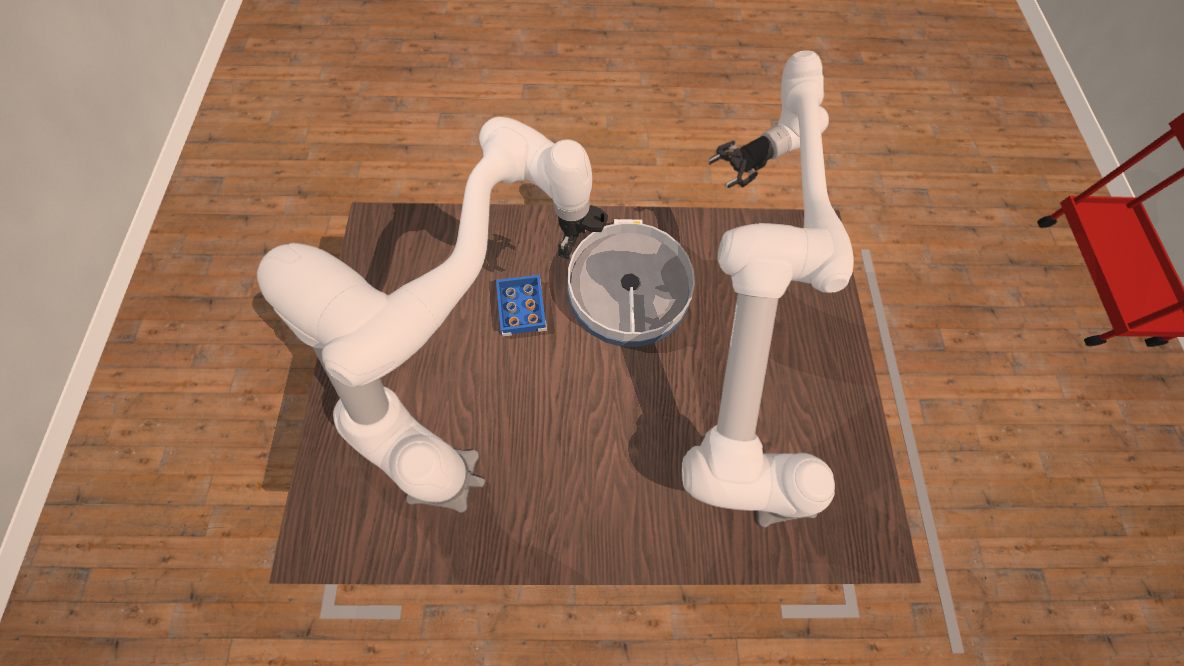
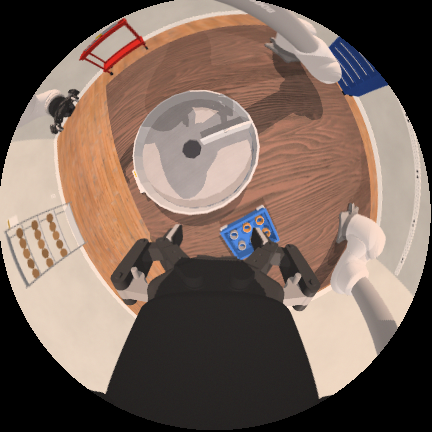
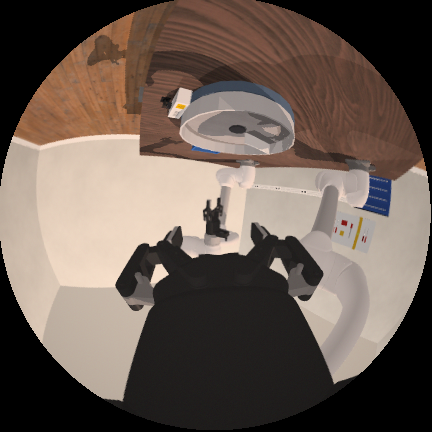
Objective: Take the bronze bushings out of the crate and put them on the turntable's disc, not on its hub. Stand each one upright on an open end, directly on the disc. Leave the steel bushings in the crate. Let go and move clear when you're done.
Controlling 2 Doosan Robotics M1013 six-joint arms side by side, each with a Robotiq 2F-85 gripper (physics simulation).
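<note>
The blue crate (image 1: 523, 329) (image 2: 245, 218) holds three bronze bushings, one (image 1: 530, 304) (image 2: 247, 228) in the middle row, others (image 1: 514, 321) (image 1: 532, 318) in the near row, and three steel bushings (image 1: 510, 293) (image 1: 528, 289) (image 1: 511, 307). The turntable's grey disc (image 1: 596, 289) (image 2: 230, 165) shows no bushing; its dark hub (image 1: 630, 281) (image 2: 192, 148) (image 3: 237, 129) is at the centre. My left gripper (image 1: 565, 248) (image 2: 216, 232) (image 3: 213, 197) is open and empty, above the far left side of the turntable. My right gripper (image 1: 720, 172) is open and empty, beyond the table's far edge.
A raised wall (image 1: 571, 298) (image 2: 256, 170) rings the disc, and a white divider (image 1: 632, 314) (image 2: 225, 133) runs from hub to wall. A white box (image 3: 180, 103) sits at the turntable's far side. A red cart (image 1: 1119, 324) stands on the floor at the right.
</note>
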